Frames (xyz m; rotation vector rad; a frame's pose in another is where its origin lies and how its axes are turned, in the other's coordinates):
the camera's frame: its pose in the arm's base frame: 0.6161 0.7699 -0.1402 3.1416 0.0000 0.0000
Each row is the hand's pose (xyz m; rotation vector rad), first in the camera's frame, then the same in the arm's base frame.
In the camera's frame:
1: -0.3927 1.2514 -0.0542 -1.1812 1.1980 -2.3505
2: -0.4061 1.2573 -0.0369 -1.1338 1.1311 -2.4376
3: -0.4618 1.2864 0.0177 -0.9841 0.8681 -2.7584
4: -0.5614 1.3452 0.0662 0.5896 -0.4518 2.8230
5: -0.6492 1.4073 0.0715 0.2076 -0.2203 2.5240
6: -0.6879 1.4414 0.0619 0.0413 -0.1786 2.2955
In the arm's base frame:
1: 0.2234 -0.4815 -0.0860 0.3159 2.0358 1.0376
2: 0.2100 -0.4874 -0.1033 0.2858 2.1144 0.9811
3: 0.1543 -0.5165 -0.1579 0.1141 2.3690 0.7456
4: 0.0547 -0.5753 -0.2064 -0.3102 2.6856 0.4298
5: -0.0331 -0.6374 -0.2117 -0.8842 2.8406 0.2479
6: -0.0718 -0.6715 -0.2021 -1.2661 2.8308 0.2203

